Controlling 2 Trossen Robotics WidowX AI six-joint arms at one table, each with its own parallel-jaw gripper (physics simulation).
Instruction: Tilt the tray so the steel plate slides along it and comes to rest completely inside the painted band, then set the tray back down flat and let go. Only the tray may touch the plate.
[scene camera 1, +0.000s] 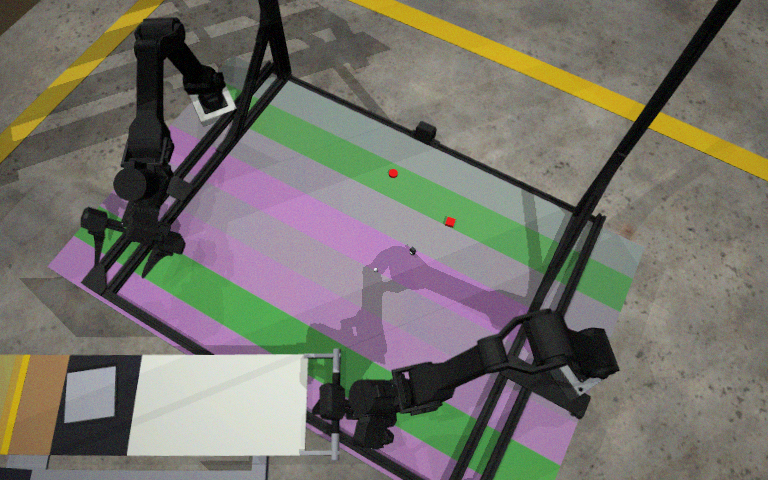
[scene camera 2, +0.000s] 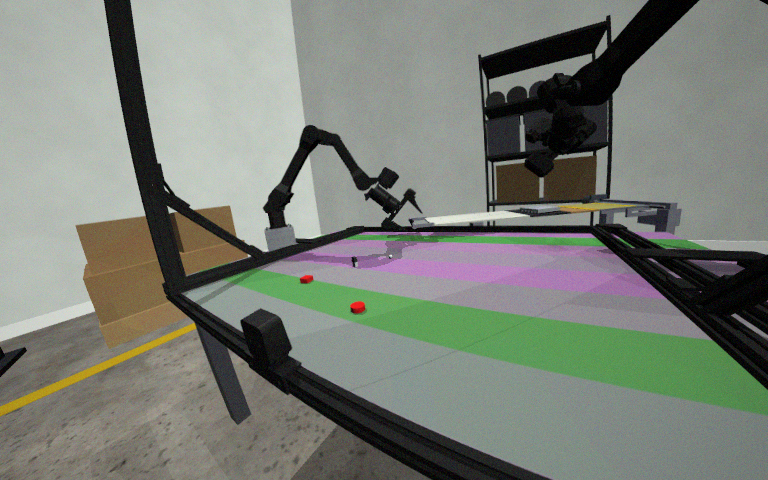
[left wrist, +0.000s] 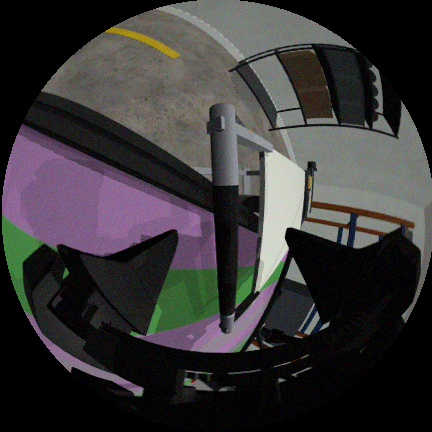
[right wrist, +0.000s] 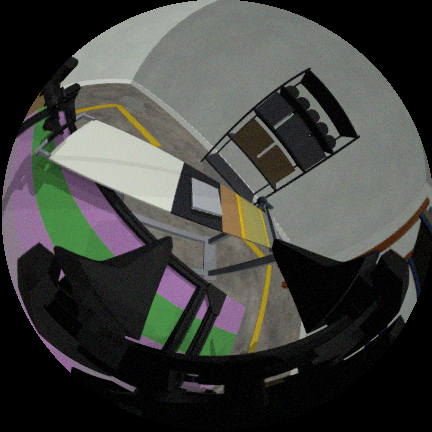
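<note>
The long tray (scene camera 1: 226, 401) (scene camera 2: 472, 217) (left wrist: 282, 210) (right wrist: 120, 155) looks about level. The grey steel plate (scene camera 1: 90, 394) (right wrist: 206, 196) lies on its dark section. A brown strip separates the plate from the yellow-edged painted band (scene camera 1: 5, 396) (right wrist: 252, 225), partly cut off in scene camera 1. My left gripper (scene camera 1: 334, 401) (scene camera 2: 416, 217) (left wrist: 232, 234) is open; the dark-centred handle bar (left wrist: 225, 240) stands between its spread fingers, not clamped. My right gripper (scene camera 1: 121, 271) (right wrist: 223, 243) is open and empty, apart from the tray. Its fingers are unclear in scene camera 2.
A red disc (scene camera 1: 393, 173) (scene camera 2: 357, 307), a red block (scene camera 1: 450, 221) (scene camera 2: 306, 279) and two tiny objects lie on the striped table. Black frame rails edge the table. Grey supports stand under the tray's far part. A shelf rack (scene camera 2: 608, 113) stands behind.
</note>
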